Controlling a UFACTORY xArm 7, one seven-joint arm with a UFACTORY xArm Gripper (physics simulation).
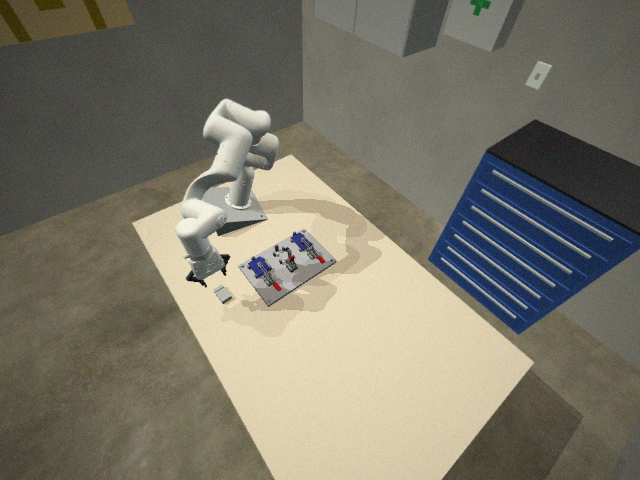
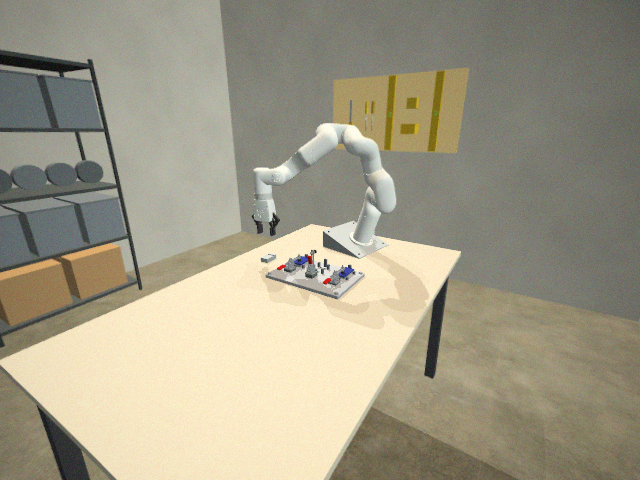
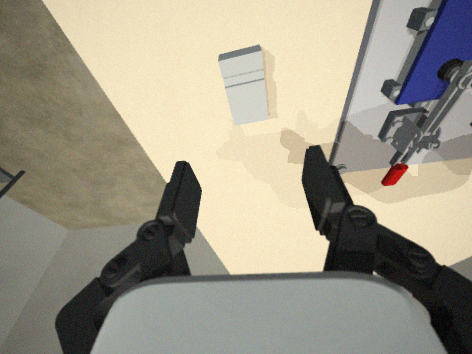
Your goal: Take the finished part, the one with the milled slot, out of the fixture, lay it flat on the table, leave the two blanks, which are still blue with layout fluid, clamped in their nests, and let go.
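Places are measured from the arm's base along level axes (x up, y back, z right), in metres.
Pixels of known places: gripper, between the fingertips: (image 1: 214, 278) (image 2: 266, 234) (image 3: 247, 169); arm's base, origin of its link: (image 1: 238, 201) (image 2: 360, 239).
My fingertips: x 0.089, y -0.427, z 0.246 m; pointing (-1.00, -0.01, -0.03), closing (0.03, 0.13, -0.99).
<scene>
Ahead of a thing's pixels: the offset from my fingertips to its top centre.
The finished part @[dx -0.107, dy +0.000, dz -0.005 m] (image 1: 222, 293) (image 2: 268, 257) (image 3: 247, 95), a light grey block with a slot across its top, lies flat on the table beside the fixture plate @[dx -0.112, dy +0.000, dz -0.296 m] (image 1: 305, 276) (image 2: 289, 279) (image 3: 357, 105). My gripper (image 1: 210, 270) (image 2: 266, 230) (image 3: 247, 169) is open and empty, raised above the table and apart from the part. Two blue blanks sit in the outer nests under their clamps: one @[dx -0.055, dy -0.003, dz -0.185 m] (image 1: 259, 267) (image 2: 300, 260) (image 3: 430, 60) nearer the part, the other @[dx -0.096, dy +0.067, dz -0.398 m] (image 1: 298, 239) (image 2: 345, 272) at the far end. The middle nest holds no part.
The clamps' red handles @[dx -0.056, dy -0.077, dz -0.195 m] (image 1: 277, 286) (image 3: 395, 174) stick out from the fixture. The table edge runs close to the part on the side away from the fixture. The arm's wedge-shaped base (image 1: 242, 223) (image 2: 338, 241) stands behind the fixture. A blue drawer cabinet (image 1: 516, 248) stands off the table.
</scene>
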